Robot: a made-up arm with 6 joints.
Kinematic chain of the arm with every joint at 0, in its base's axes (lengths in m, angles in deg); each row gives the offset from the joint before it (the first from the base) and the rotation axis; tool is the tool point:
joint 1: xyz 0 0 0.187 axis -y
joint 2: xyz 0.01 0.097 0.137 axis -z
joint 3: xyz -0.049 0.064 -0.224 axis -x
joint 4: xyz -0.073 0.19 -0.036 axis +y
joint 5: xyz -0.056 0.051 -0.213 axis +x
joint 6: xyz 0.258 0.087 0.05 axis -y
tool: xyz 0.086 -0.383 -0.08
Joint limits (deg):
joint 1: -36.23..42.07
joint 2: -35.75..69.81
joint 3: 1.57..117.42
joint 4: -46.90..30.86
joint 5: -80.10..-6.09
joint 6: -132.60..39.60
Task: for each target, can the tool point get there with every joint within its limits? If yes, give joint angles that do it. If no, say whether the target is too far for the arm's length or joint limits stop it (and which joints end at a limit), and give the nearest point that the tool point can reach.
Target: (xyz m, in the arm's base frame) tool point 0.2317 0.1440 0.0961
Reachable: yes | joints 31.05 -22.15 40.84 15.94 -47.04 -0.89
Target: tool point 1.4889 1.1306 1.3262
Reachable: no: too far | nearest point 0.3397 0.2968 0.3617 | short by 1.716 m
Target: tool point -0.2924 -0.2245 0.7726
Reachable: no: joint limits stop it (at a limit: joint 1, joint 4, joint 5) | nearest point -0.1305 -0.0310 0.3908 | short by 0.458 m
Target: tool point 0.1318 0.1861 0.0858
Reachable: yes | joints 33.74 7.90 23.94 15.34 -62.89 -72.51
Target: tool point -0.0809 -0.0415 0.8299
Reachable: no: joint limits stop it (at a limit: joint 1, joint 3, joint 4, joint 5) | nearest point -0.0954 0.0277 0.4251 | short by 0.411 m
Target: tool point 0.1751 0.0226 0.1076
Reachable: yes | joints -6.50 13.65 90.55 -5.08 -27.73 10.52
